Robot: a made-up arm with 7 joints.
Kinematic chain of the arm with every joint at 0, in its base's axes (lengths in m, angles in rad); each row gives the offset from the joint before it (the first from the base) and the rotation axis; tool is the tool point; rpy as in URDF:
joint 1: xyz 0 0 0.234 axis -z
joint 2: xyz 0 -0.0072 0.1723 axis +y
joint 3: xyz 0 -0.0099 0.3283 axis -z
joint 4: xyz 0 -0.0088 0.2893 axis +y
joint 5: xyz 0 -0.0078 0.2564 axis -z
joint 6: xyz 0 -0.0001 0.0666 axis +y
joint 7: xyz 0 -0.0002 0.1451 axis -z
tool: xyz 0 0 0 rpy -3.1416 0 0
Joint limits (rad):
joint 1: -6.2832..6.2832
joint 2: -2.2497..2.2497
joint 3: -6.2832..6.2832
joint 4: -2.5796..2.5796
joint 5: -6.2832..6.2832
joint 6: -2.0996..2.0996
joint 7: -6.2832..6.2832
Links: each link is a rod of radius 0.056 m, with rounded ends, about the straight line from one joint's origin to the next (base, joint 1, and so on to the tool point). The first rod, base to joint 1, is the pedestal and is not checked.
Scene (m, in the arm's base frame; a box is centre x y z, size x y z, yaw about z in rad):
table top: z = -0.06
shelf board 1: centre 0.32 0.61 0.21 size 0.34 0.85 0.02 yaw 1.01
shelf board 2: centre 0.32 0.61 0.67 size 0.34 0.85 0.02 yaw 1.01
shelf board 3: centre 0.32 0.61 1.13 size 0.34 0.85 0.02 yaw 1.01
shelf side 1: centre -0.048 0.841 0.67 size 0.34 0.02 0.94 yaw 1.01
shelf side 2: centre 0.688 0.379 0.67 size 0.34 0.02 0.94 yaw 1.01
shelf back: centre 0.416 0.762 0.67 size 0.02 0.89 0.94 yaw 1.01
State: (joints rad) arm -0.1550 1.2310 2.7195 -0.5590 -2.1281 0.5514 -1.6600
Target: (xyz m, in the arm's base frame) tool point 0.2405 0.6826 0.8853
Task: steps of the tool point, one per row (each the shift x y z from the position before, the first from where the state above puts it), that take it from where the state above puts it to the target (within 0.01 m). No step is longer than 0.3 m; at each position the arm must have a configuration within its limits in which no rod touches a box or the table.
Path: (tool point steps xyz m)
1: -0.0298 -0.1269 0.0569
2: -0.0589 -0.1170 0.0579
3: -0.0835 -0.0988 0.0592
4: -0.1009 -0.0743 0.0604
5: -0.1102 -0.0474 0.0616
6: -0.1121 -0.0219 0.0625
7: 0.0373 0.2081 0.0065
8: -0.0549 0.2199 0.0142
9: -0.1616 0.1812 0.0174
10: -0.2481 0.0763 0.0088
11: 0.0779 0.1448 0.0205
12: 0.0969 0.1336 -0.0205

